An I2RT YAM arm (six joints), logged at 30 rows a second.
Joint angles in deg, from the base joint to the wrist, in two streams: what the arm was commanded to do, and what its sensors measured. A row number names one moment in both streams.
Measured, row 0:
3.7 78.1 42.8 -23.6 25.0 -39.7
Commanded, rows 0 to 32:
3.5 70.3 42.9 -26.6 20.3 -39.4
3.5 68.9 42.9 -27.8 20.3 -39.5
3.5 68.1 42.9 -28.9 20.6 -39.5
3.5 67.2 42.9 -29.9 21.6 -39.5
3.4 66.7 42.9 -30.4 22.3 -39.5
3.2 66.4 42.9 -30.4 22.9 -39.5
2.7 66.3 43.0 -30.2 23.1 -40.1
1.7 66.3 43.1 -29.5 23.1 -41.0
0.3 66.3 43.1 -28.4 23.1 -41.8
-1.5 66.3 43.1 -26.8 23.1 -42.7
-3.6 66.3 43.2 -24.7 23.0 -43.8
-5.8 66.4 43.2 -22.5 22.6 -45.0
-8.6 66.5 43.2 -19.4 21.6 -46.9
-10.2 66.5 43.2 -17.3 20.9 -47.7
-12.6 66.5 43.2 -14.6 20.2 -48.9
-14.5 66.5 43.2 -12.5 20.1 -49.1
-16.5 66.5 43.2 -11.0 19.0 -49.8
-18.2 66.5 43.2 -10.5 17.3 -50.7
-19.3 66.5 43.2 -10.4 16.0 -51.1
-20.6 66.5 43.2 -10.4 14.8 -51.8
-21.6 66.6 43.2 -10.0 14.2 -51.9
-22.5 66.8 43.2 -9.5 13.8 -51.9
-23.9 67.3 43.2 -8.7 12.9 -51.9
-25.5 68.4 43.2 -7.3 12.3 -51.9
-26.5 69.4 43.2 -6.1 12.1 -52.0
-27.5 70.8 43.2 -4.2 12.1 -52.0
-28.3 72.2 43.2 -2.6 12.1 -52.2
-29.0 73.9 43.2 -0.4 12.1 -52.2
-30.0 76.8 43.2 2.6 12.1 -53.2
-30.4 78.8 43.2 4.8 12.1 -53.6
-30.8 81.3 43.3 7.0 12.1 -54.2
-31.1 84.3 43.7 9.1 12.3 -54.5
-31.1 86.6 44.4 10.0 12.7 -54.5
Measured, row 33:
-30.2 79.9 42.8 6.9 13.1 -52.8
